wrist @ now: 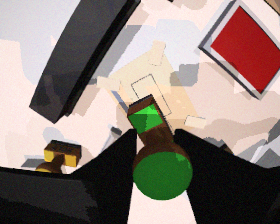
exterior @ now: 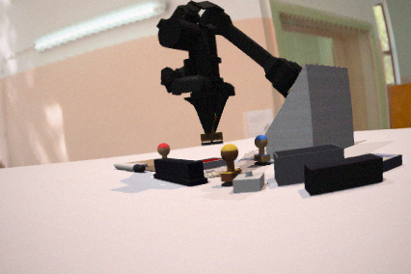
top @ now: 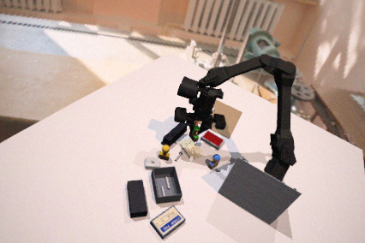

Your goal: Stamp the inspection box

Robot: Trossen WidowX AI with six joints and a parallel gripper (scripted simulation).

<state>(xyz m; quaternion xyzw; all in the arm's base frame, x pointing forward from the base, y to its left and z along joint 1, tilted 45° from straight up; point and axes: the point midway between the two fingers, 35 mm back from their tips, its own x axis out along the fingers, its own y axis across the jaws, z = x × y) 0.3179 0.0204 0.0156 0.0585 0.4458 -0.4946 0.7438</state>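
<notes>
My gripper tip is now 10 mm past the cream card and 80 mm above it. Round my gripper tip: black block 80 mm ahead, 70 mm below; then screw 70 mm to the left, 80 mm below; then green-knobbed stamp right at my gripper tip.
</notes>
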